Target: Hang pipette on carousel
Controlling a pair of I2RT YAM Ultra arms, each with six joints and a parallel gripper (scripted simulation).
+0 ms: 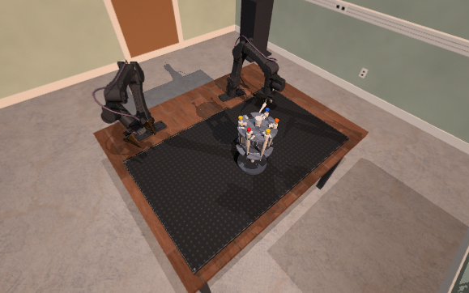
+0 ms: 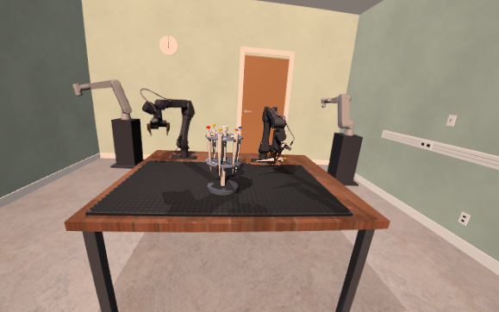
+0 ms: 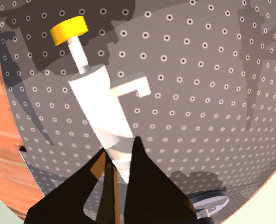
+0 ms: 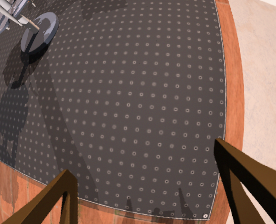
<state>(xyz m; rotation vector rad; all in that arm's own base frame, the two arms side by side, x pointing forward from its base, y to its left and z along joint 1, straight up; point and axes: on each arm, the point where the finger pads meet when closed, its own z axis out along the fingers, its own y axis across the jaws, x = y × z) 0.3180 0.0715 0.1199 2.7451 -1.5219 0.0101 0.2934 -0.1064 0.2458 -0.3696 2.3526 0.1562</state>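
Right now my left hand is 2 cm short of the pipette and 1 cm to the left of it.
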